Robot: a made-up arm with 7 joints. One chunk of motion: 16 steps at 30 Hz.
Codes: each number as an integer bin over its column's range. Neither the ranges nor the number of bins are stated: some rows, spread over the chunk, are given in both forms.
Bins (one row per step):
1: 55 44 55 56 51 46 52
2: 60 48 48 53 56 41 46
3: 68 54 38 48 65 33 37
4: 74 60 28 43 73 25 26
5: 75 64 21 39 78 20 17
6: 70 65 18 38 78 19 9
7: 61 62 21 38 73 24 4
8: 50 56 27 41 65 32 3
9: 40 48 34 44 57 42 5
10: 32 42 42 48 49 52 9
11: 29 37 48 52 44 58 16
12: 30 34 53 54 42 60 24
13: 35 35 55 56 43 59 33
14: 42 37 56 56 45 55 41
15: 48 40 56 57 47 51 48
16: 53 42 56 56 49 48 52
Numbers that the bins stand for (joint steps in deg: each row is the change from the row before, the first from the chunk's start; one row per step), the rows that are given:
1: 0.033 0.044 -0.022 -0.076 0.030 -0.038 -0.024
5: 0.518 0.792 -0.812 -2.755 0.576 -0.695 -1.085
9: -0.330 0.194 -0.510 -1.967 0.152 -0.139 -1.448
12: -0.573 -0.329 -0.069 -0.391 -0.152 0.315 -0.873
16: -0.015 -0.030 0.001 -0.076 -0.010 0.012 -0.024
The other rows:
2: 0.155 0.194 -0.185 -0.548 0.131 -0.165 -0.206
3: 0.348 0.418 -0.417 -1.336 0.313 -0.367 -0.479
4: 0.494 0.642 -0.649 -2.124 0.475 -0.569 -0.812
6: 0.397 0.829 -0.882 -2.912 0.576 -0.720 -1.327
7: 0.179 0.717 -0.812 -2.912 0.475 -0.594 -1.479
8: -0.088 0.493 -0.673 -2.439 0.313 -0.392 -1.509
10: -0.524 -0.030 -0.324 -1.336 -0.010 0.113 -1.327
11: -0.597 -0.217 -0.185 -0.706 -0.111 0.265 -1.115
13: -0.452 -0.292 -0.022 -0.076 -0.131 0.290 -0.600
14: -0.282 -0.217 0.001 -0.076 -0.091 0.189 -0.358
15: -0.136 -0.105 0.001 0.082 -0.051 0.088 -0.145

